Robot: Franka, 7 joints.
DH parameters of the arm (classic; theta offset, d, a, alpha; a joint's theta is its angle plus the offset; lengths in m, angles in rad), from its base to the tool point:
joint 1: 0 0.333 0 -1.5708
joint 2: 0 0 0 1.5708
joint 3: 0 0.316 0.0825 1.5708
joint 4: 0 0 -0.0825 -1.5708
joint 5: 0 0.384 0 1.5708
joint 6: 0 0 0.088 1.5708
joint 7: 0 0.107 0 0
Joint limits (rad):
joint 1: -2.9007..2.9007
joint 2: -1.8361..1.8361
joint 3: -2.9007..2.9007
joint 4: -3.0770..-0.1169
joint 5: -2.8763..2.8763
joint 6: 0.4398..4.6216
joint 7: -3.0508..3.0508
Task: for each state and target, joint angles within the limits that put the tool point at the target. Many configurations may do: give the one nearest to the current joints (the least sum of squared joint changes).
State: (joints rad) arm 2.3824 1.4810 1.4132 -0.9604 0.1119 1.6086 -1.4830
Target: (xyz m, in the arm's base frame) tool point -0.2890 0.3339 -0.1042
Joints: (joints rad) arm 1.6908 1.5354 0.5266 -1.3802 -0.0966 1.2154 -1.4830
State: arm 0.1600 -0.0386 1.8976 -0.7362 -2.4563 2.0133 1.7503
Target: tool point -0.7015 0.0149 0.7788
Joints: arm 0.5237 -0.5938 2.2361 -0.9699 -2.4668 2.1057 1.7503
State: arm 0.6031 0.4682 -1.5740 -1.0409 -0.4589 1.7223 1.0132
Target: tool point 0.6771 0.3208 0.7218
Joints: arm 0.8816 0.9771 -1.3524 -0.5873 -0.4691 2.2402 1.0132
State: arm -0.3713 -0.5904 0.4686 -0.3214 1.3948 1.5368 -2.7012
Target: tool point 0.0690 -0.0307 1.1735
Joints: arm -0.5378 -0.2539 -0.1512 -0.5324 1.4003 2.0657 -2.7012
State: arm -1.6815 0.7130 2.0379 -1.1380 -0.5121 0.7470 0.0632
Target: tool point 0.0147 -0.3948 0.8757
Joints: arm -2.2893 0.8306 2.3933 -0.6541 -0.4365 0.7256 0.0632
